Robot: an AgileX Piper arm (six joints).
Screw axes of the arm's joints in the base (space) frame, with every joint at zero. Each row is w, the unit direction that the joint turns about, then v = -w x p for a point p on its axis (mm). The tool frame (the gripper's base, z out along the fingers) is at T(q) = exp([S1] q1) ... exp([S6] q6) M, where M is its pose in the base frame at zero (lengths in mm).
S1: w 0 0 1 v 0 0 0
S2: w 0 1 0 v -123 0 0
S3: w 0 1 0 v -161.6 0 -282.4
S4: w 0.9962 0 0.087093 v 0 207.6 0
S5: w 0 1 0 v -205.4 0 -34.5
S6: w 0.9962 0 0.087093 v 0 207.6 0
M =
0.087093 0 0.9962 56.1
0 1 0 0
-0.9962 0 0.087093 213.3
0 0 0 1
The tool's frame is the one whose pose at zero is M.
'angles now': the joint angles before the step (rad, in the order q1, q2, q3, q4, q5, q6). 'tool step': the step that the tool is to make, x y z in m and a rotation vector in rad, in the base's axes. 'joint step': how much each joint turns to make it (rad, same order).
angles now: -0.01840 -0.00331 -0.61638 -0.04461 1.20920 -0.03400
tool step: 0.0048 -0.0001 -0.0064 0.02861 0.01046 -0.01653
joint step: -0.00044 -0.00002 0.03026 -0.00056 -0.01786 0.03363
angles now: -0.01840 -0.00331 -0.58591 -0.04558 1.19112 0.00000
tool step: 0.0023 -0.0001 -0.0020 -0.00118 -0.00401 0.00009
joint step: 0.00016 -0.00025 0.01257 -0.00096 -0.01636 0.00013
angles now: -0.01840 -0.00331 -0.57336 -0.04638 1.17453 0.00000
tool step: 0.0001 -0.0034 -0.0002 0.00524 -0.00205 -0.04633
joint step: -0.00039 0.00011 0.00182 -0.04073 -0.00124 0.04297
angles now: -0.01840 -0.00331 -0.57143 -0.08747 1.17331 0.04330
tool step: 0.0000 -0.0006 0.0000 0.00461 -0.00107 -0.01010
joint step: 0.00006 0.00002 0.00024 -0.00718 -0.00025 0.01185
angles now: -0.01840 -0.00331 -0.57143 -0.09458 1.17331 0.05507
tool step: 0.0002 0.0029 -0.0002 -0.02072 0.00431 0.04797
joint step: -0.00028 -0.00004 0.00011 0.03467 -0.00008 -0.05530
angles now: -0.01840 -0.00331 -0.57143 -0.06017 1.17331 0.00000
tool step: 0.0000 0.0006 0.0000 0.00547 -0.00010 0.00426
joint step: -0.00020 -0.00002 -0.00015 0.00713 0.00017 -0.00018
